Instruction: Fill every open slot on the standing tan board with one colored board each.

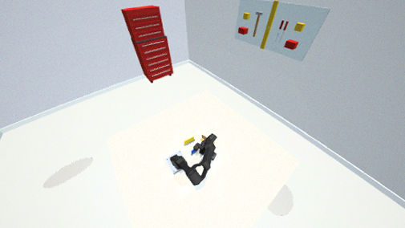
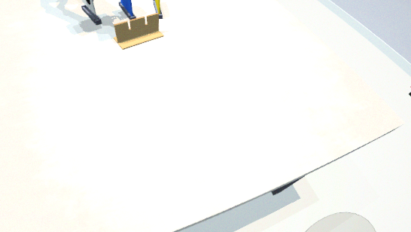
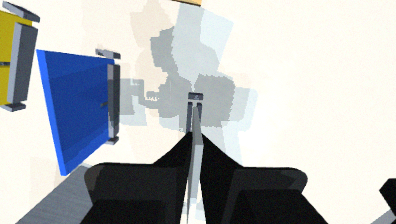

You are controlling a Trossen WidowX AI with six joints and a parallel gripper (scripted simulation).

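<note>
My gripper tip is now 120 mm to the right of the tan board, 120 mm short of it and 30 mm above it. The rest, counted from my gripper tip: blue board (100 mm to the left, 30 mm behind, 20 mm below); white board (30 mm behind, 10 mm to the right, 10 mm above); yellow board (200 mm to the left, 30 mm behind, 20 mm below).
</note>
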